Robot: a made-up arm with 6 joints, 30 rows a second.
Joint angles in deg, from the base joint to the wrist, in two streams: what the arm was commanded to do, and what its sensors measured. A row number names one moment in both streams.
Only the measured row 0 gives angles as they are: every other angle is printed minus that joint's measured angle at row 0.
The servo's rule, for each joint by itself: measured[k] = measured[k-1] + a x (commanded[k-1-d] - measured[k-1]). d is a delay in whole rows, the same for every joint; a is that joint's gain. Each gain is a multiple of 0.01, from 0.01 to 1. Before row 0 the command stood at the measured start. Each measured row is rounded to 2 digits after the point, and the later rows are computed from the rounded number. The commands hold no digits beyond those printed.
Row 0, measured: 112.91, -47.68, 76.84, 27.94, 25.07, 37.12
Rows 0 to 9, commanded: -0.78, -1.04, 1.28, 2.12, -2.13, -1.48; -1.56, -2.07, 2.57, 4.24, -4.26, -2.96; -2.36, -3.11, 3.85, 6.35, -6.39, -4.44; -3.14, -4.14, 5.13, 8.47, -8.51, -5.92; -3.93, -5.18, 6.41, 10.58, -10.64, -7.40; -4.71, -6.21, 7.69, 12.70, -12.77, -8.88; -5.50, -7.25, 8.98, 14.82, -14.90, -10.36; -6.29, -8.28, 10.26, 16.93, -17.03, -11.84; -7.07, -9.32, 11.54, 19.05, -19.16, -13.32; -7.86, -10.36, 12.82, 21.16, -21.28, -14.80
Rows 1 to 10, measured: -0.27, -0.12, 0.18, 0.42, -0.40, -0.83; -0.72, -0.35, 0.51, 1.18, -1.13, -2.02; -1.29, -0.68, 0.98, 2.21, -2.13, -3.38; -1.94, -1.10, 1.56, 3.46, -3.34, -4.80; -2.64, -1.59, 2.24, 4.88, -4.73, -6.26; -3.36, -2.14, 3.00, 6.44, -6.26, -7.73; -4.11, -2.75, 3.84, 8.12, -7.90, -9.20; -4.87, -3.41, 4.74, 9.88, -9.63, -10.68; -5.64, -4.12, 5.69, 11.71, -11.44, -12.16; -6.42, -4.87, 6.69, 13.60, -13.31, -13.64
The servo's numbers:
d 0
a 0.35 0.12 0.14 0.20 0.19 0.56

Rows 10 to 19, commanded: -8.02, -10.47, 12.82, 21.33, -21.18, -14.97; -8.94, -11.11, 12.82, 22.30, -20.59, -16.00; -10.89, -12.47, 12.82, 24.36, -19.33, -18.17; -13.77, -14.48, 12.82, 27.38, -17.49, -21.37; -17.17, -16.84, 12.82, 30.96, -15.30, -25.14; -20.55, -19.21, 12.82, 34.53, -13.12, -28.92; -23.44, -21.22, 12.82, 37.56, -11.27, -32.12; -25.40, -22.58, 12.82, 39.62, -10.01, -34.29; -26.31, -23.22, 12.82, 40.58, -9.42, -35.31; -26.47, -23.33, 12.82, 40.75, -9.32, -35.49
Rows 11 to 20, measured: -6.98, -5.54, 7.55, 15.15, -14.81, -14.38; -7.67, -6.21, 8.29, 16.58, -15.91, -15.29; -8.80, -6.96, 8.92, 18.14, -16.56, -16.90; -10.54, -7.86, 9.47, 19.99, -16.74, -19.40; -12.86, -8.94, 9.94, 22.18, -16.47, -22.61; -15.55, -10.17, 10.34, 24.65, -15.83, -26.14; -18.31, -11.50, 10.69, 27.23, -14.96, -29.49; -20.79, -12.83, 10.99, 29.71, -14.02, -32.18; -22.72, -14.08, 11.25, 31.88, -13.15, -33.93; -24.03, -15.19, 11.47, 33.65, -12.42, -34.80
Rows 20 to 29, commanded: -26.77, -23.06, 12.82, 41.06, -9.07, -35.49; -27.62, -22.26, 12.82, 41.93, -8.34, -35.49; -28.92, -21.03, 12.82, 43.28, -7.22, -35.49; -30.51, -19.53, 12.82, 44.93, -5.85, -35.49; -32.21, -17.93, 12.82, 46.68, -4.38, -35.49; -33.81, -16.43, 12.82, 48.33, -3.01, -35.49; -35.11, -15.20, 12.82, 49.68, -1.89, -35.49; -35.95, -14.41, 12.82, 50.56, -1.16, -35.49; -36.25, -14.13, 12.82, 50.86, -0.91, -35.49; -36.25, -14.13, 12.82, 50.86, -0.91, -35.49
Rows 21 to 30, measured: -24.99, -16.13, 11.66, 35.13, -11.78, -35.19; -25.91, -16.87, 11.82, 36.49, -11.13, -35.36; -26.96, -17.37, 11.96, 37.85, -10.39, -35.43; -28.20, -17.63, 12.08, 39.27, -9.53, -35.46; -29.60, -17.67, 12.18, 40.75, -8.55, -35.48; -31.07, -17.52, 12.27, 42.27, -7.50, -35.49; -32.48, -17.24, 12.35, 43.75, -6.43, -35.49; -33.69, -16.90, 12.42, 45.11, -5.43, -35.49; -34.59, -16.57, 12.48, 46.26, -4.57, -35.49; -35.17, -16.28, 12.53, 47.18, -3.87, -35.49
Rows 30 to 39, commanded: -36.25, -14.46, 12.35, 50.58, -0.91, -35.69; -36.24, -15.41, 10.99, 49.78, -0.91, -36.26; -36.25, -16.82, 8.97, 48.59, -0.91, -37.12; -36.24, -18.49, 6.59, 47.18, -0.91, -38.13; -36.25, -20.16, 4.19, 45.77, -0.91, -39.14; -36.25, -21.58, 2.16, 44.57, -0.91, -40.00; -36.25, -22.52, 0.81, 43.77, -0.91, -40.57; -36.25, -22.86, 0.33, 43.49, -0.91, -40.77; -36.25, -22.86, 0.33, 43.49, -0.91, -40.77; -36.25, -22.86, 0.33, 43.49, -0.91, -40.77
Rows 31 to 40, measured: -35.55, -16.06, 12.50, 47.86, -3.31, -35.60; -35.79, -15.98, 12.29, 48.24, -2.85, -35.97; -35.95, -16.08, 11.83, 48.31, -2.48, -36.61; -36.05, -16.37, 11.10, 48.08, -2.18, -37.46; -36.12, -16.82, 10.13, 47.62, -1.94, -38.40; -36.17, -17.39, 9.01, 47.01, -1.74, -39.30; -36.20, -18.01, 7.86, 46.36, -1.58, -40.01; -36.22, -18.59, 6.81, 45.79, -1.45, -40.44; -36.23, -19.10, 5.90, 45.33, -1.35, -40.62; -36.24, -19.55, 5.12, 44.96, -1.27, -40.70
